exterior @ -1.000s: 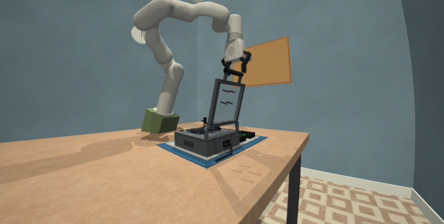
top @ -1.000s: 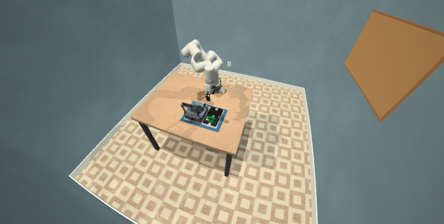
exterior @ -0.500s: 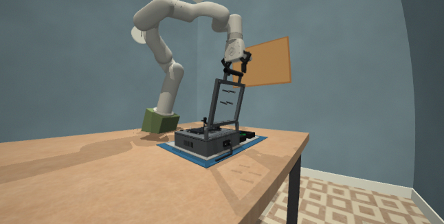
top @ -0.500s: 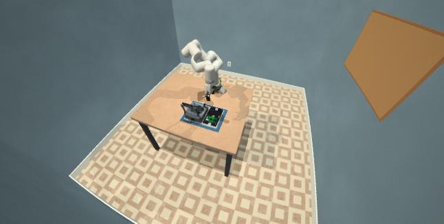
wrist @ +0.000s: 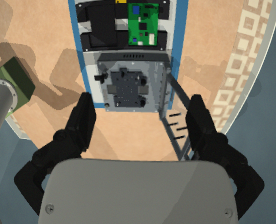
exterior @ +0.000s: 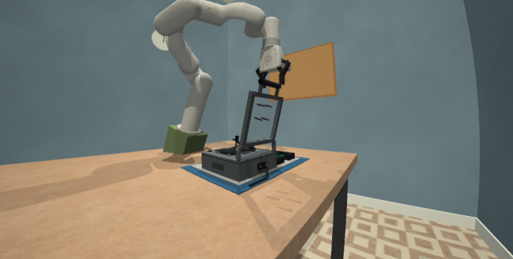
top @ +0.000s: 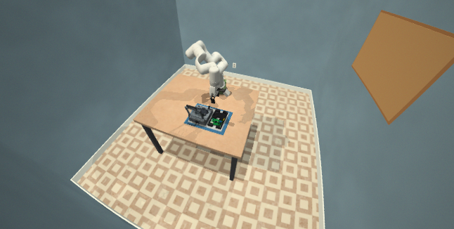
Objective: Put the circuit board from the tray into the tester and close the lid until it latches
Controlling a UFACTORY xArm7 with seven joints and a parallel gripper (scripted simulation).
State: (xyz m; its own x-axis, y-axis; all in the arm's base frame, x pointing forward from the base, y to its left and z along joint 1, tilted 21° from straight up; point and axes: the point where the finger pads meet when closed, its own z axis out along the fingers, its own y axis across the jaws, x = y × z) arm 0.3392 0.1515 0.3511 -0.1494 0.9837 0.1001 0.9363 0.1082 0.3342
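Now: the green circuit board 290 mm below my hand. Round my hand: clear lid 110 mm ahead, 150 mm to the right, 130 mm below; then grey tester 10 mm ahead, 130 mm to the right, 200 mm below.
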